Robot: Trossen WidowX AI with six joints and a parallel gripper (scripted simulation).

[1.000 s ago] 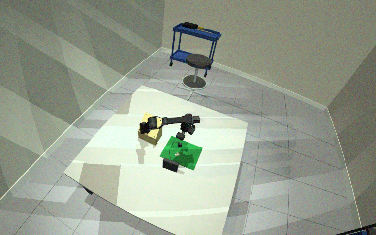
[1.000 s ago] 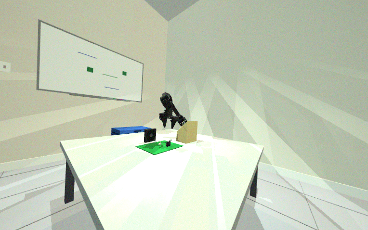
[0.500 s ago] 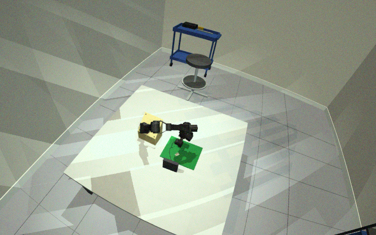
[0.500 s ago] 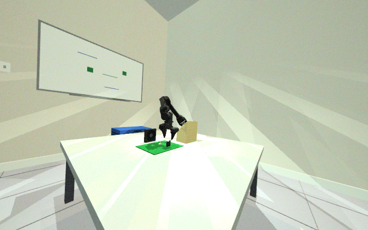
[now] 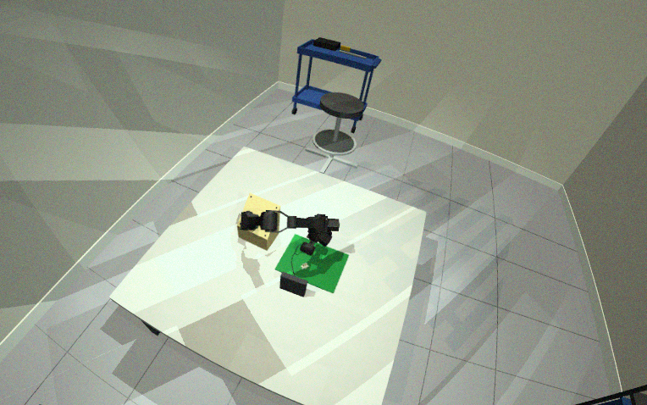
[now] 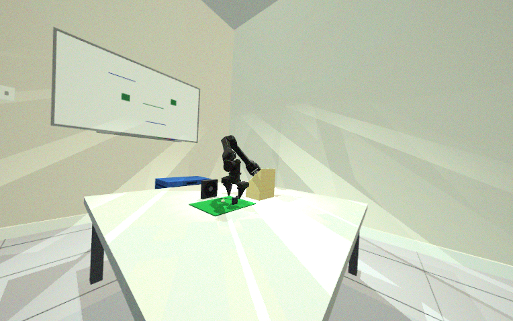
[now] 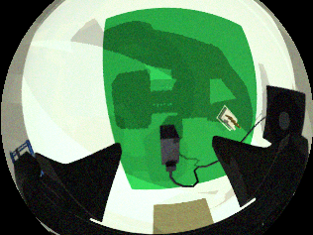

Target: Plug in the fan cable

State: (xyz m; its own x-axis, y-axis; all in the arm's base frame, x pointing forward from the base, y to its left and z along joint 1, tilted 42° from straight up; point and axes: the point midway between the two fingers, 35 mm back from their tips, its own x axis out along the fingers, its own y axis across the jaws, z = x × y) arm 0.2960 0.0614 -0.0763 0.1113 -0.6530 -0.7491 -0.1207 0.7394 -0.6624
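Right now the dark plug is 1 cm behind my gripper tip and 2 cm below it. The rest, counted from my gripper tip: green board 4 cm ahead, 4 cm to the right, 6 cm below; then black fan 4 cm ahead, 23 cm to the right, 1 cm above.
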